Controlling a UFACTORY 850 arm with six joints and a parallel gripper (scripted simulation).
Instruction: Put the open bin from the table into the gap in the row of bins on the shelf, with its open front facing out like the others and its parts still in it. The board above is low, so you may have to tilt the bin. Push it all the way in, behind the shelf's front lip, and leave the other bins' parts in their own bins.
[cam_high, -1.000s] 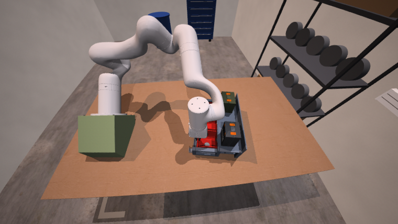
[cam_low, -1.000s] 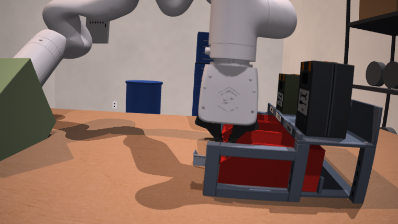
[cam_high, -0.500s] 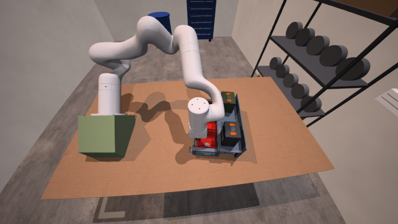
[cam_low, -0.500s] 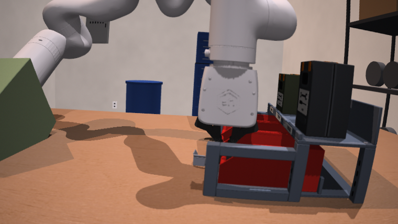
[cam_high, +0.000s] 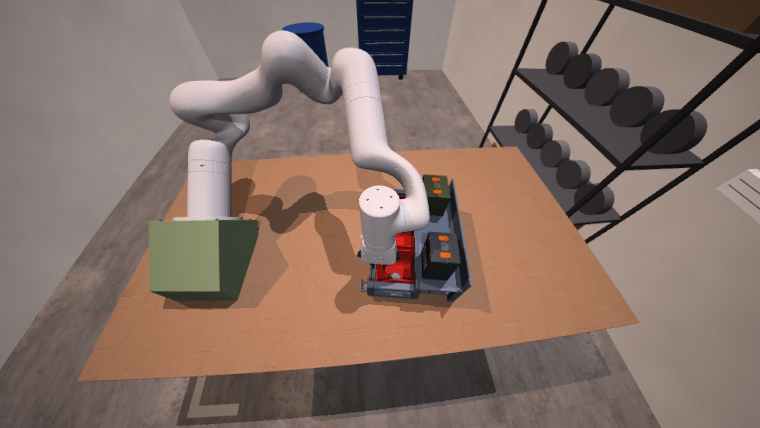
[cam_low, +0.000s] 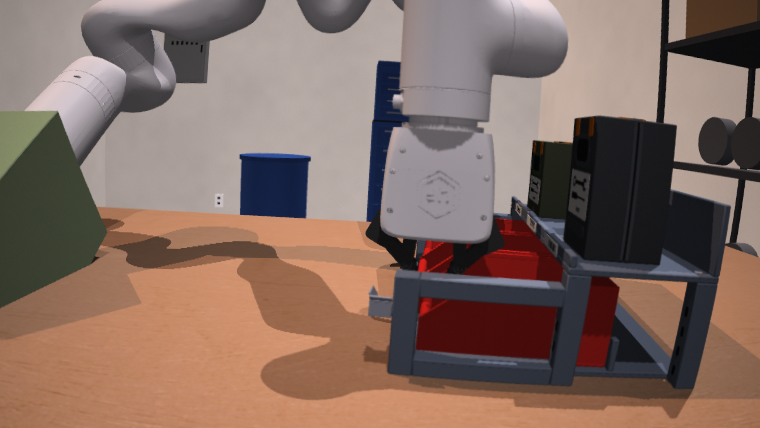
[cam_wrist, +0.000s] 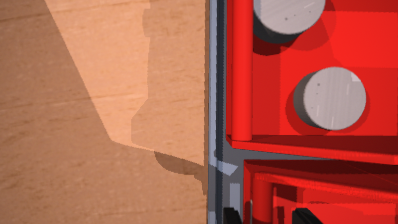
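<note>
Right now my hand is 5 cm short of the grey disc, 4 cm to the left of it and 3 cm above it. Round my hand: grey shelf (10 cm ahead, 9 cm to the left, 2 cm above).
</note>
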